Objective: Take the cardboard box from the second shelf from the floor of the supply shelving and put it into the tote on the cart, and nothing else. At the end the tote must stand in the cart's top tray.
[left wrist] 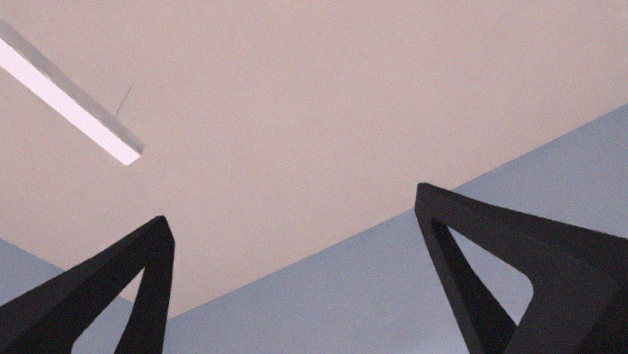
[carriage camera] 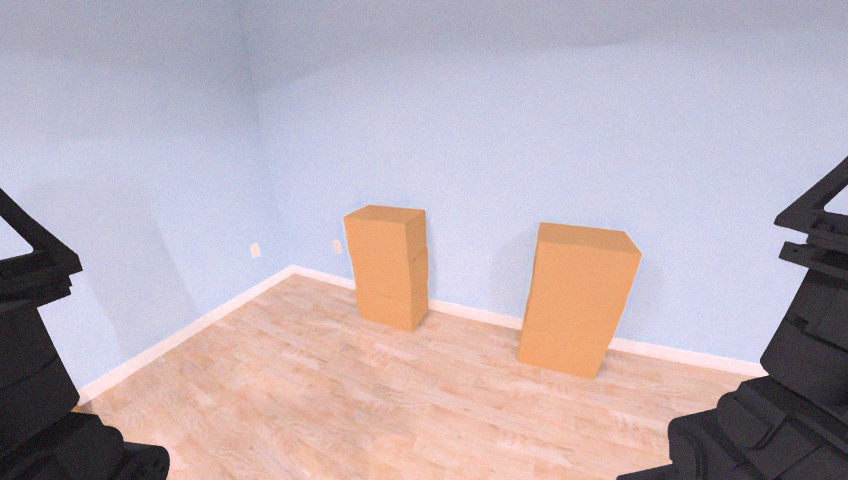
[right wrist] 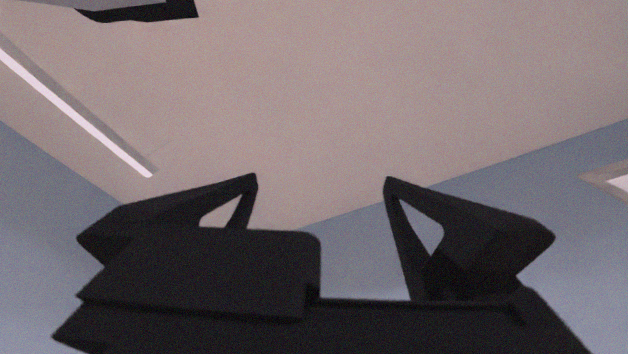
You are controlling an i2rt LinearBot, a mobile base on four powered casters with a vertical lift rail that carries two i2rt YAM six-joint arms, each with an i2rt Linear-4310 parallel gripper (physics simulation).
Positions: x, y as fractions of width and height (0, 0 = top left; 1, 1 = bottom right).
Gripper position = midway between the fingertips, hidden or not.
Note:
In view: my left gripper (left wrist: 0.47, 0.60) and my right gripper (right wrist: 0.51, 0.51).

